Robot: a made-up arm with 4 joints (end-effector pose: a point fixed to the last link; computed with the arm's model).
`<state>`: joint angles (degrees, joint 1 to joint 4).
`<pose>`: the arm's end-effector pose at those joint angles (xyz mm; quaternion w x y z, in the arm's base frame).
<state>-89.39 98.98 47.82 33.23</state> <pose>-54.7 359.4 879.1 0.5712 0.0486 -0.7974 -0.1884</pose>
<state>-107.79 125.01 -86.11 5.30</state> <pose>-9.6 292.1 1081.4 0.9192 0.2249 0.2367 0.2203</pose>
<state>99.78 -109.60 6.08 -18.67</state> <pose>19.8 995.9 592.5 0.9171 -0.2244 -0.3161 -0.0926</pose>
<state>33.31 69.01 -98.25 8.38</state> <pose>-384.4 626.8 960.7 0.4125 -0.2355 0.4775 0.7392</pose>
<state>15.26 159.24 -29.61 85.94</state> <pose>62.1 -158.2 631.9 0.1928 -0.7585 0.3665 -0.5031</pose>
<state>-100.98 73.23 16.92 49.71</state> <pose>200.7 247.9 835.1 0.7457 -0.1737 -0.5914 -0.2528</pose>
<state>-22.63 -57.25 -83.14 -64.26</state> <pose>512.4 -172.0 150.2 0.0122 -0.2846 -0.6690 0.6865</pose>
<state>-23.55 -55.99 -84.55 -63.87</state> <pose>511.0 -167.5 144.3 0.0183 -0.2878 -0.6778 0.6763</pose>
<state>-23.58 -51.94 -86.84 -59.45</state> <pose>544.8 -126.7 139.7 0.0238 0.2742 0.7078 -0.6506</pose>
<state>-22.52 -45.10 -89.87 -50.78</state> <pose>608.4 -38.9 145.2 0.1174 0.2433 0.7520 -0.6012</pose>
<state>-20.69 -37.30 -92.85 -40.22</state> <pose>670.1 80.9 169.4 0.2334 0.2054 0.7887 -0.5303</pose>
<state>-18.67 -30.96 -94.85 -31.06</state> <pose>705.7 192.8 204.7 0.3328 0.1732 0.8053 -0.4591</pose>
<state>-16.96 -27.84 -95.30 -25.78</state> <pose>718.4 260.3 231.2 0.3922 0.1529 0.8060 -0.4162</pose>
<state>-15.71 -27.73 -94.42 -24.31</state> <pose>722.4 281.4 240.7 0.4158 0.1427 0.8002 -0.4079</pose>
